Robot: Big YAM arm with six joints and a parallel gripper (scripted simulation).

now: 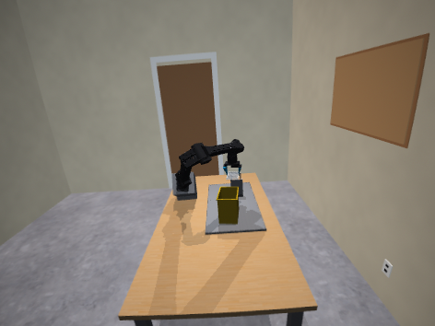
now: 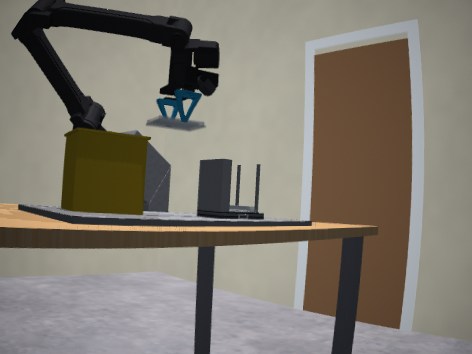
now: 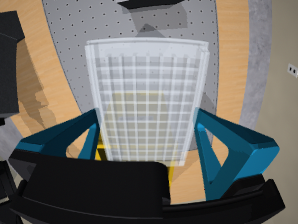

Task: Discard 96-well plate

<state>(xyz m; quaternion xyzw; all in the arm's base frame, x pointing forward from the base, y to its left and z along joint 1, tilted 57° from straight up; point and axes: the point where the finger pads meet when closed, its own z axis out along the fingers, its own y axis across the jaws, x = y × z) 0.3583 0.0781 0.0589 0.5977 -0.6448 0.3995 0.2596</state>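
Right now the bin is 4 cm behind my hand, 17 cm to the right of it and 15 cm below it.
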